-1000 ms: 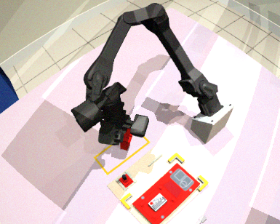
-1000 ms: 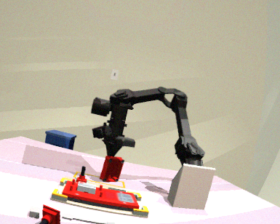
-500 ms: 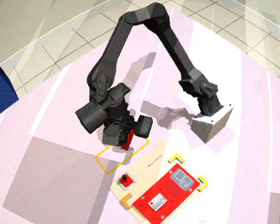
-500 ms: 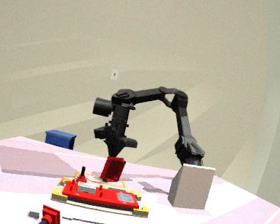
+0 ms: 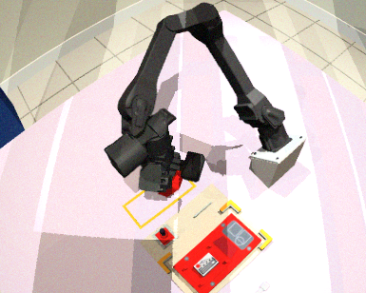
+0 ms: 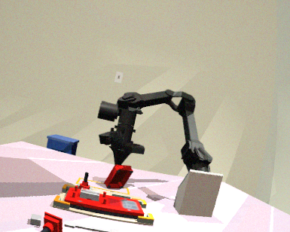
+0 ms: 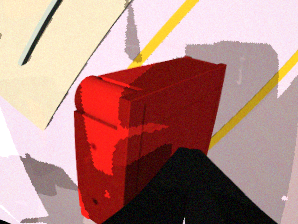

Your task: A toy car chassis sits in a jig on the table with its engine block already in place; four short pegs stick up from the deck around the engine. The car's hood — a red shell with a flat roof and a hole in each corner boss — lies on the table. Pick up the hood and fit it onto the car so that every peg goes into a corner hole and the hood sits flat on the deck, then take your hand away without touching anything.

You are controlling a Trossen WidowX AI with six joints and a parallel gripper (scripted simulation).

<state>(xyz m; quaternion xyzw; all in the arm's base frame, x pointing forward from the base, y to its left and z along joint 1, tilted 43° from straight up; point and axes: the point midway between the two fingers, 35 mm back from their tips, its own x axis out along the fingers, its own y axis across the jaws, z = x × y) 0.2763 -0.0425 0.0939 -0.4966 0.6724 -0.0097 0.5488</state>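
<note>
Right now the red hood is 30 mm below my gripper tip and 10 mm behind it. Also, from my gripper tip: grey engine block (240 mm to the left, 60 mm below, 40 mm ahead).
</note>
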